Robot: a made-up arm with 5 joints.
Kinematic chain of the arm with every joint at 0, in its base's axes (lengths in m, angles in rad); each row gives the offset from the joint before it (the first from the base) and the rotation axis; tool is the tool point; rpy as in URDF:
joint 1: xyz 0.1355 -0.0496 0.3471 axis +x
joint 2: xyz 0.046 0 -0.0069 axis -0.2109 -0.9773 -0.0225
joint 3: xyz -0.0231 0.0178 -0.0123 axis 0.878 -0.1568 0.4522
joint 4: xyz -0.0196 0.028 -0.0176 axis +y
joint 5: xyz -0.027 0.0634 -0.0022 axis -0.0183 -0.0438 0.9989
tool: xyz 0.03 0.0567 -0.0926 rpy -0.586 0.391 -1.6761
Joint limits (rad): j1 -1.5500..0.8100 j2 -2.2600..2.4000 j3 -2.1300..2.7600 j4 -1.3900..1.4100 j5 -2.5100..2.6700
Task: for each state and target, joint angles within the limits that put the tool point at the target. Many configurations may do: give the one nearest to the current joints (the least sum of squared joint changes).
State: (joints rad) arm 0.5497 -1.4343 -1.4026 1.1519 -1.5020
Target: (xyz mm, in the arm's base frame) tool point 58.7 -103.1 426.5
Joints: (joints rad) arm 0.4607 -1.4727 -1.4484 0.8120 -1.8500
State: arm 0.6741 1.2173 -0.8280 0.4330 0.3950
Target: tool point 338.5 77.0 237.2
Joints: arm 0.5716 1.2371 -0.8451 0.4758 0.5304
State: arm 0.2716 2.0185 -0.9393 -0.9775 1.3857
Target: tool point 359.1 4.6 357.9
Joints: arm 0.0085 1.4966 -0.3425 -1.3900 1.6675
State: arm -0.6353 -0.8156 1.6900 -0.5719 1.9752
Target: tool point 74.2 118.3 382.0
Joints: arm -0.6257 -0.6819 1.7318 -0.5016 2.0679
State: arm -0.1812 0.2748 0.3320 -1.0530 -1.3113
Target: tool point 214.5 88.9 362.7
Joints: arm 0.1289 0.2798 0.4865 -1.0302 -0.9793
